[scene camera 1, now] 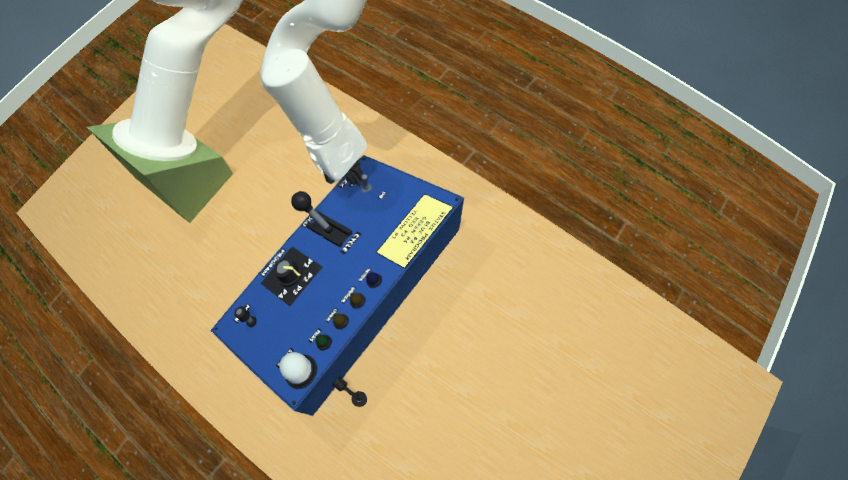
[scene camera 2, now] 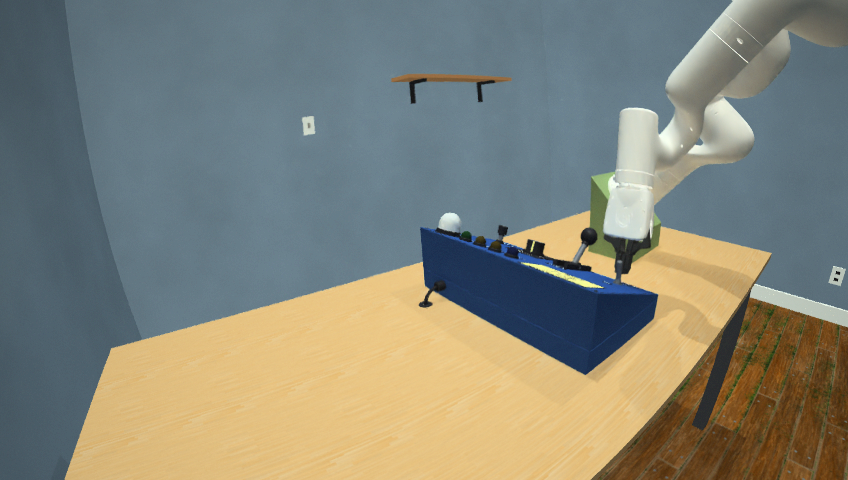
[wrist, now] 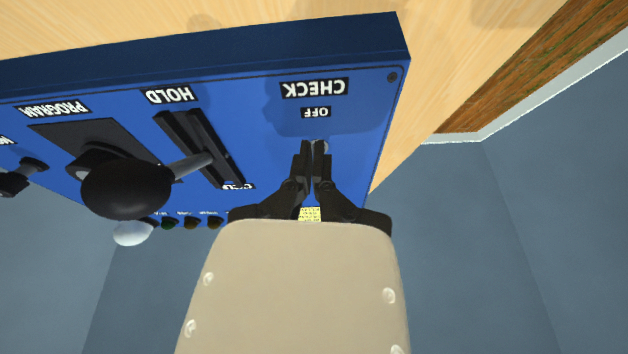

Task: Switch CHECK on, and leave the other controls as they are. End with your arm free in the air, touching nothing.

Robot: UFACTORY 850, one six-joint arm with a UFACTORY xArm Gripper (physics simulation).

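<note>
The blue control box stands on the table. Its CHECK switch is a small grey toggle lever near the box's end, between the OFF label and the ON label. The lever looks nearly upright in scene camera 2. My gripper is shut, with a thin gap between its fingertips. The tips are at the lever on its OFF side and appear to touch it. In the wrist view the fingers hide most of the lever.
The HOLD/CYCLE lever with a black ball rises beside the gripper. Farther along are the PROGRAM knob, a small black toggle, several lamps and a white dome. A black crank juts from the box's side.
</note>
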